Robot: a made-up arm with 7 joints. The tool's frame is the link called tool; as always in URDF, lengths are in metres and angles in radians.
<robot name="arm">
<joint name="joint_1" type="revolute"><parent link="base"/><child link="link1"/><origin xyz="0 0 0.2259" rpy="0 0 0"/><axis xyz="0 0 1"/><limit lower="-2.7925" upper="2.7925" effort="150" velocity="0.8"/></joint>
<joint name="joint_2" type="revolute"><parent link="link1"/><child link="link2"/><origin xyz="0 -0.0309 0.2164" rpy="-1.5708 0 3.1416"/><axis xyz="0 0 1"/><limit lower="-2.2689" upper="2.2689" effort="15" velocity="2.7"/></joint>
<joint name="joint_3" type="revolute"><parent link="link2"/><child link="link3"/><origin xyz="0 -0.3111 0.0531" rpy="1.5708 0 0"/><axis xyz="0 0 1"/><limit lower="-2.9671" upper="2.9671" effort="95" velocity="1.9"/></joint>
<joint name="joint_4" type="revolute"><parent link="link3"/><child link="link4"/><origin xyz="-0.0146 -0.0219 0.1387" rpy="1.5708 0 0"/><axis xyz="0 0 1"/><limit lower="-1.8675" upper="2.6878" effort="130" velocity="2.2"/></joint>
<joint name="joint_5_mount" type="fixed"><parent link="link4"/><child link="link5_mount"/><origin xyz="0.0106 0.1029 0.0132" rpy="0 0 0"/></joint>
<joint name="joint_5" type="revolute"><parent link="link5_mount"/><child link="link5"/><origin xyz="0.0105 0.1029 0.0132" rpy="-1.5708 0 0"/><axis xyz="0 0 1"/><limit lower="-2.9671" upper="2.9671" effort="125" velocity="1.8"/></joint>
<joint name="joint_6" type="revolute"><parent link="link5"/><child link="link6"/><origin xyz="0 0.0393 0.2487" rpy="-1.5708 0 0"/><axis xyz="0 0 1"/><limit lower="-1.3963" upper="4.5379" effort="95" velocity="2"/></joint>
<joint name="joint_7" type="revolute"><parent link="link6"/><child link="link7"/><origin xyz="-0.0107 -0.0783 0.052" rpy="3.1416 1.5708 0"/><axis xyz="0 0 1"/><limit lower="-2.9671" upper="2.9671" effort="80" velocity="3"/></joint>
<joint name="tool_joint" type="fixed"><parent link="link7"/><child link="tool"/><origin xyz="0 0 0" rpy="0 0 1.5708"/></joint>
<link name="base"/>
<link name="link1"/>
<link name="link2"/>
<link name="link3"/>
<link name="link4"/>
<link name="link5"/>
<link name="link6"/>
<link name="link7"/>
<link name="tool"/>
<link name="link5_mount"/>
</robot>
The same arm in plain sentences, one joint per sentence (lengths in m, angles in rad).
The arm has seven revolute joints in a row. What follows holds with every joint at zero, and every direction is one of the base frame's. The first joint sits 0.2259 m along +z from the base frame's origin and turns about +z, from -2.7925 to 2.7925 rad. The second joint sits 0.0309 m along -y and 0.2164 m along +z from the first joint and turns about -y, from -2.2689 to 2.2689 rad. The third joint sits 0.0531 m along -y and 0.3111 m along +z from the second joint and turns about +z, from -2.9671 to 2.9671 rad. The fourth joint sits 0.0146 m along +x and 0.0219 m along +y and 0.1387 m along +z from the third joint and turns about +y, from -1.8675 to 2.6878 rad. The fifth joint sits 0.0211 m along -x and 0.0264 m along +y and 0.2058 m along +z from the fourth joint and turns about +z, from -2.9671 to 2.9671 rad. The sixth joint sits 0.0393 m along -y and 0.2487 m along +z from the fifth joint and turns about -y, from -1.3963 to 4.5379 rad. The seventh joint sits 0.0107 m along +x and 0.0520 m along -y and 0.0783 m along +z from the sixth joint and turns about +x, from -2.9671 to 2.9671 rad. The tool frame, which is the frame that the pose is given for, sits at the same point as the seventh joint; its axes are the base frame's turned by roll -3.1416, pitch -1.5708 and yaw 0.0000 rad (as in URDF: about the fixed x, then y, then z).
